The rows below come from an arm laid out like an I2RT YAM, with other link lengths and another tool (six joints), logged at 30 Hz.
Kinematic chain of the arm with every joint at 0, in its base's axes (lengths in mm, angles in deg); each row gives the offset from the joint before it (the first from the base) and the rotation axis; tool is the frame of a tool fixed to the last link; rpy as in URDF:
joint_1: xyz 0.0 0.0 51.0 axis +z
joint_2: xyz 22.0 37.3 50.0 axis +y
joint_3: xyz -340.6 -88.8 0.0 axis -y
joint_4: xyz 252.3 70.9 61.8 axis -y
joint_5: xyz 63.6 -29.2 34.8 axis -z
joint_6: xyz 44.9 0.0 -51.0 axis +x
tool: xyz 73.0 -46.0 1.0 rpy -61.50 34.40 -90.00
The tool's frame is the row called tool.
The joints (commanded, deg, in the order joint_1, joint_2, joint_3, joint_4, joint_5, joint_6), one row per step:
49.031 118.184 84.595 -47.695 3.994 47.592
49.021 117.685 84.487 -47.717 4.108 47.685
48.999 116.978 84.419 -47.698 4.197 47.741
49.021 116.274 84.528 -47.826 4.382 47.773
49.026 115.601 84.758 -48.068 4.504 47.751
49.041 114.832 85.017 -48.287 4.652 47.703
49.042 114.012 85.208 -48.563 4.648 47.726
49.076 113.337 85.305 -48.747 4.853 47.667
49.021 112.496 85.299 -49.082 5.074 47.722
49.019 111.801 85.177 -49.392 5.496 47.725
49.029 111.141 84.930 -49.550 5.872 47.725
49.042 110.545 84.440 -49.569 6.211 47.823
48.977 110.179 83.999 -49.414 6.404 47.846
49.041 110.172 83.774 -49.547 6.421 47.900
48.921 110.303 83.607 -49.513 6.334 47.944
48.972 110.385 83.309 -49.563 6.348 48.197
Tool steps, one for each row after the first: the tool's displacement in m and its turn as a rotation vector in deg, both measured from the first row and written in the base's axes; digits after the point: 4 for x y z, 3 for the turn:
-0.0004 -0.0008 0.0030 0.219 -0.320 -0.119
-0.0007 -0.0016 0.0075 0.668 -0.814 -0.211
-0.0008 -0.0020 0.0128 1.071 -1.397 -0.253
-0.0007 -0.0023 0.0183 1.489 -1.922 -0.249
-0.0007 -0.0026 0.0247 1.998 -2.565 -0.217
-0.0013 -0.0032 0.0310 2.560 -3.041 -0.242
-0.0017 -0.0040 0.0360 2.864 -3.582 -0.192
-0.0025 -0.0062 0.0417 3.108 -4.070 -0.347
-0.0035 -0.0086 0.0461 3.037 -4.554 -0.438
-0.0046 -0.0109 0.0496 2.989 -4.999 -0.506
-0.0062 -0.0136 0.0516 2.857 -5.297 -0.658
-0.0069 -0.0156 0.0521 2.795 -5.492 -0.785
-0.0081 -0.0163 0.0512 2.531 -5.269 -0.770
-0.0080 -0.0171 0.0496 2.390 -5.032 -0.911
-0.0092 -0.0179 0.0478 2.106 -4.740 -1.101

